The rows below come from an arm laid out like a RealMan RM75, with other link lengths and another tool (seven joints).
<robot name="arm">
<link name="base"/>
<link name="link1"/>
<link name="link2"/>
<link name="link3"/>
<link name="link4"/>
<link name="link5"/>
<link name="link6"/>
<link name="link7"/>
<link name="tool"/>
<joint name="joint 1" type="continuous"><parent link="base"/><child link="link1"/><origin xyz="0.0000 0.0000 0.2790" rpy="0.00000 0.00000 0.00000"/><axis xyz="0 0 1"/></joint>
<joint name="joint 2" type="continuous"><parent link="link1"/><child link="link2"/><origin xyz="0.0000 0.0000 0.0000" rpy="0.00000 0.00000 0.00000"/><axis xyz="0 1 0"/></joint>
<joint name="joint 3" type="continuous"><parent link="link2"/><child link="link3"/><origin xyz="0.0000 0.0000 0.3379" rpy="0.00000 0.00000 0.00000"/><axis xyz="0 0 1"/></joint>
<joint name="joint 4" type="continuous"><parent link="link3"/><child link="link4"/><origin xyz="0.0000 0.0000 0.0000" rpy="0.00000 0.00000 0.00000"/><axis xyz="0 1 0"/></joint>
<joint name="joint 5" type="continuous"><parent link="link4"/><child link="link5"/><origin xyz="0.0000 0.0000 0.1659" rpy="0.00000 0.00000 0.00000"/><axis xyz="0 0 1"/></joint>
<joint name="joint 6" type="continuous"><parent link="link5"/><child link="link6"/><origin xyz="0.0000 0.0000 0.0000" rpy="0.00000 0.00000 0.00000"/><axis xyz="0 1 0"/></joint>
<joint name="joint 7" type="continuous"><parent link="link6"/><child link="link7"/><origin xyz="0.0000 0.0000 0.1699" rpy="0.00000 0.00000 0.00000"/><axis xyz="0 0 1"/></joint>
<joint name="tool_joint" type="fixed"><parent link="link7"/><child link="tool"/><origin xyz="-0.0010 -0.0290 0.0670" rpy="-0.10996 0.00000 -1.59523"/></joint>
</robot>
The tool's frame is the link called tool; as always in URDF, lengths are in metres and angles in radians. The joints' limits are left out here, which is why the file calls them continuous.
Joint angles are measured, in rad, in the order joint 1, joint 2, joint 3, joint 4, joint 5, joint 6, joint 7. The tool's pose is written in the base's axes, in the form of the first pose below.
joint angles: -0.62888 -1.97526 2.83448 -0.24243 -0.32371 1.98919 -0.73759
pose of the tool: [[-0.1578 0.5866 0.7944 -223.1], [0.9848 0.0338 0.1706 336.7], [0.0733 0.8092 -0.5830 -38.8], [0 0 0 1]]
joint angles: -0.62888 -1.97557 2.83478 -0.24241 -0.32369 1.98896 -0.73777
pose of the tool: [[-0.1579 0.5866 0.7943 -223.0], [0.9848 0.0342 0.1705 336.7], [0.0728 0.8091 -0.5831 -39.0], [0 0 0 1]]
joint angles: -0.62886 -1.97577 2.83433 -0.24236 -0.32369 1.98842 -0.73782
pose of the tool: [[-0.1584 0.5866 0.7943 -223.1], [0.9847 0.0343 0.1711 336.8], [0.0731 0.8092 -0.5830 -39.1], [0 0 0 1]]
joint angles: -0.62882 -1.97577 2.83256 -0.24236 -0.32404 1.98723 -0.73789
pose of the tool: [[-0.1599 0.5863 0.7942 -223.2], [0.9843 0.0335 0.1734 337.2], [0.0750 0.8094 -0.5824 -39.0], [0 0 0 1]]
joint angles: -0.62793 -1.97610 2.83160 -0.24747 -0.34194 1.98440 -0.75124
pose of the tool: [[-0.1764 0.5809 0.7947 -223.8], [0.9808 0.0356 0.1916 340.8], [0.0830 0.8132 -0.5760 -36.7], [0 0 0 1]]
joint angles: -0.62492 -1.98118 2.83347 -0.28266 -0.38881 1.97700 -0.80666
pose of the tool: [[-0.2354 0.5748 0.7837 -229.7], [0.9672 0.0591 0.2472 350.4], [0.0958 0.8162 -0.5698 -31.8], [0 0 0 1]]
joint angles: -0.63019 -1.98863 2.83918 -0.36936 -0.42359 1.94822 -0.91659
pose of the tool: [[-0.3377 0.5983 0.7266 -247.5], [0.9355 0.1285 0.3291 365.8], [0.1036 0.7909 -0.6032 -28.4], [0 0 0 1]]
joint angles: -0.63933 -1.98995 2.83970 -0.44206 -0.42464 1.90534 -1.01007
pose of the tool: [[-0.4269 0.6251 0.6534 -267.3], [0.8966 0.1989 0.3956 379.3], [0.1174 0.7548 -0.6454 -26.0], [0 0 0 1]]
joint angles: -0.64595 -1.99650 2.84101 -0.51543 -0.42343 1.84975 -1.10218
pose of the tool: [[-0.5210 0.6396 0.5652 -289.9], [0.8411 0.2719 0.4676 391.8], [0.1454 0.7190 -0.6796 -23.7], [0 0 0 1]]
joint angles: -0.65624 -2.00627 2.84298 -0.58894 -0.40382 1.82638 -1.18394
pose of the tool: [[-0.5868 0.6424 0.4930 -305.7], [0.7947 0.3401 0.5028 396.9], [0.1553 0.6868 -0.7101 -22.6], [0 0 0 1]]
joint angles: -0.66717 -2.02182 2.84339 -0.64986 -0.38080 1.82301 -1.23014
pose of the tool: [[-0.6190 0.6456 0.4474 -313.0], [0.7689 0.3820 0.5127 397.4], [0.1601 0.6613 -0.7328 -24.8], [0 0 0 1]]
